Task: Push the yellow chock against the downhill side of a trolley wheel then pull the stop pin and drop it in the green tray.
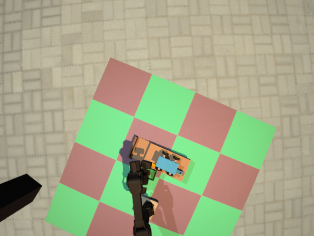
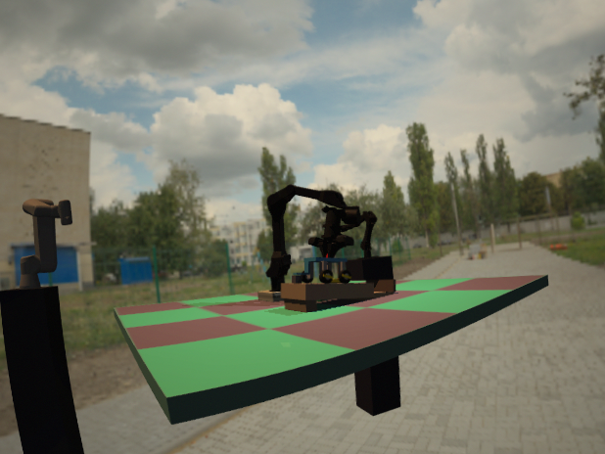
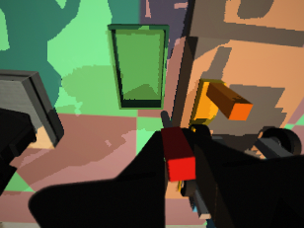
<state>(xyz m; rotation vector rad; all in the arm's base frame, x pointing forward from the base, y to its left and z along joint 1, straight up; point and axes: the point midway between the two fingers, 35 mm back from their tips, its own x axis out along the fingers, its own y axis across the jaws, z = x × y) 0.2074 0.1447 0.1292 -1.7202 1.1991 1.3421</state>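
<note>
My gripper tip is right at the red-headed stop pin. From my gripper tip the other things lie so: yellow chock 50 mm ahead, 50 mm below; then green tray 30 mm behind, 10 mm to the right, 140 mm below; then blue trolley 120 mm ahead, 70 mm to the right, 20 mm below.
</note>
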